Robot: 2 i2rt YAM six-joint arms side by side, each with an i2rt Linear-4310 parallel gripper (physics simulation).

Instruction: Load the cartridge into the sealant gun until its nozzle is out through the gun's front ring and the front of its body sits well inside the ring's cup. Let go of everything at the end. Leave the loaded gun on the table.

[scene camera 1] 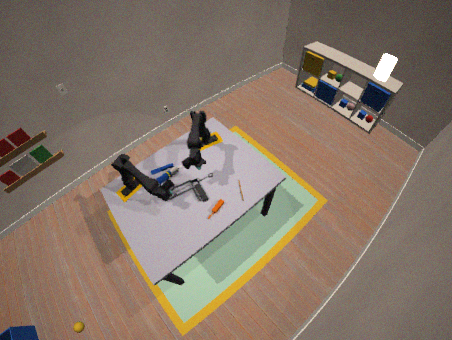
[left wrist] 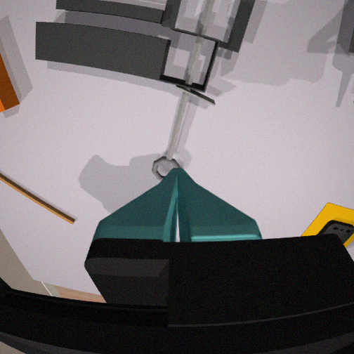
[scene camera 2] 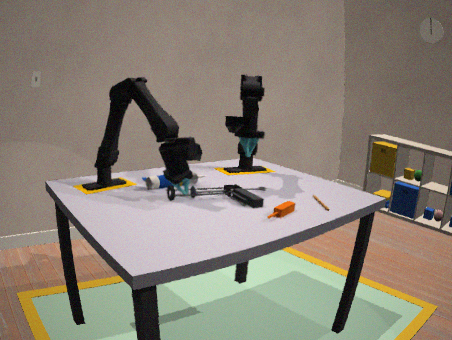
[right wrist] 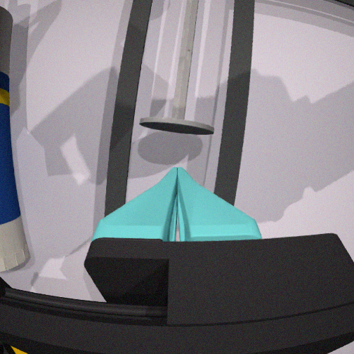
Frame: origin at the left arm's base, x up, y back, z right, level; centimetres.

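Where they show: left gripper, fingertip midpoint: (scene camera 1: 199, 169) (scene camera 2: 247, 157); right gripper, fingertip midpoint: (scene camera 1: 172, 194) (scene camera 2: 186, 193); left arm's base, origin of the base link: (scene camera 1: 206, 141) (scene camera 2: 245, 170); right arm's base, origin of the base link: (scene camera 1: 132, 186) (scene camera 2: 104, 185).
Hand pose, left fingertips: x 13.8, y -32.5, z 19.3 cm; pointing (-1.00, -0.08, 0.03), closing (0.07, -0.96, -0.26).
Observation:
Each offset is from my left fingertips to the top centre of the thing. "pt": to the spot under its first point.
The sealant gun lies on the table, with its dark handle @[pt dy -10.8, dx -10.7, dz +5.3 cm] (scene camera 1: 201, 191) (scene camera 2: 247, 197) (left wrist: 100, 47) toward the front. The plunger disc @[dy -1.0, dx -9.3, dz +22.1 cm] (scene camera 2: 193, 191) (right wrist: 176, 126) stands between the gun's rails, and the rod's hooked end @[pt dy +0.2, dx -14.0, dz -7.1 cm] (scene camera 1: 210, 175) (left wrist: 165, 167) sticks out behind. The front ring @[pt dy -3.2, dx -10.8, dz +31.4 cm] (scene camera 2: 171, 193) is at the gun's other end. The cartridge @[dy +15.6, dx -8.9, dz +21.6 cm] (scene camera 1: 165, 177) (scene camera 2: 161, 181) (right wrist: 7, 175), blue with a white end and yellow band, lies beside the gun, outside its frame. My right gripper (scene camera 2: 185, 193) (right wrist: 177, 175) is shut and empty, low over the gun's rails. My left gripper (scene camera 2: 247, 155) (left wrist: 177, 176) is shut and empty, above the table near the hooked end.
An orange tool @[dy -27.5, dx -10.8, dz +2.9 cm] (scene camera 1: 218, 205) (scene camera 2: 285, 209) (left wrist: 9, 90) and a thin wooden stick @[dy -22.4, dx -13.1, dz -20.4 cm] (scene camera 1: 240, 190) (scene camera 2: 321, 202) (left wrist: 40, 200) lie on the table beyond the handle. A blue object @[dy +25.0, dx -12.2, dz +24.0 cm] (scene camera 1: 162, 168) lies behind the cartridge, near the arm bases.

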